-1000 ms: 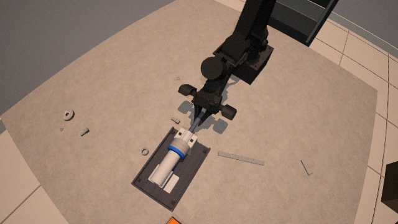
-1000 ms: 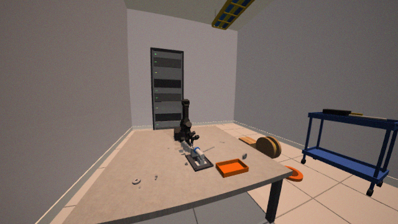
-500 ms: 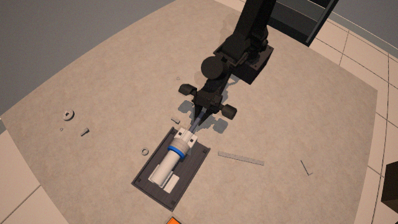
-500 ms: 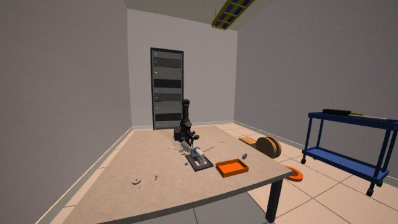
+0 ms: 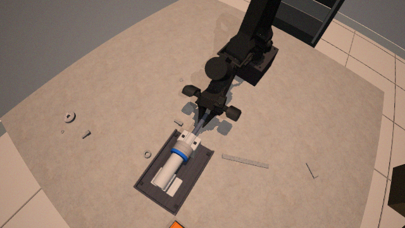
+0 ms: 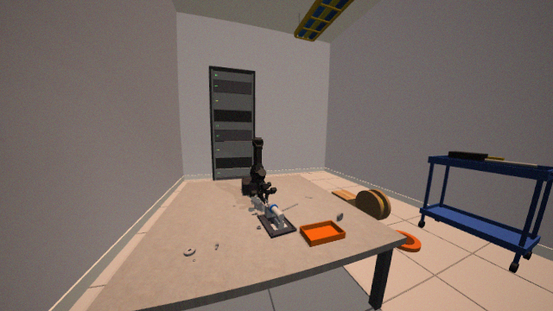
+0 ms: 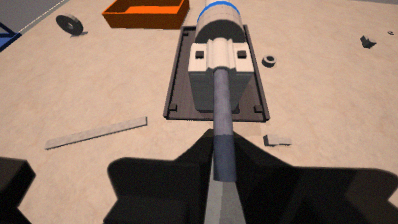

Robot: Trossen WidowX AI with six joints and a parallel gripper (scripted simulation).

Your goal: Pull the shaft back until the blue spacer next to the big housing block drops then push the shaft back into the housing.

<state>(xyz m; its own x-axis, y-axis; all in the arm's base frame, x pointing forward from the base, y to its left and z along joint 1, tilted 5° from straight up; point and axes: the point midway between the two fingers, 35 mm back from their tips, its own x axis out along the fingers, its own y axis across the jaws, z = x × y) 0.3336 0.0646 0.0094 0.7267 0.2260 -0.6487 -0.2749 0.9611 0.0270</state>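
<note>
The dark grey shaft lies 40 mm ahead of my gripper tip, 10 mm to the left of it and 20 mm above it. From my gripper tip the other things lie so: grey strip (40 mm behind, 180 mm to the left, 50 mm below); then blue spacer (120 mm ahead, 30 mm to the left, 20 mm above); then orange tray (280 mm ahead, 270 mm to the left, 50 mm below).
</note>
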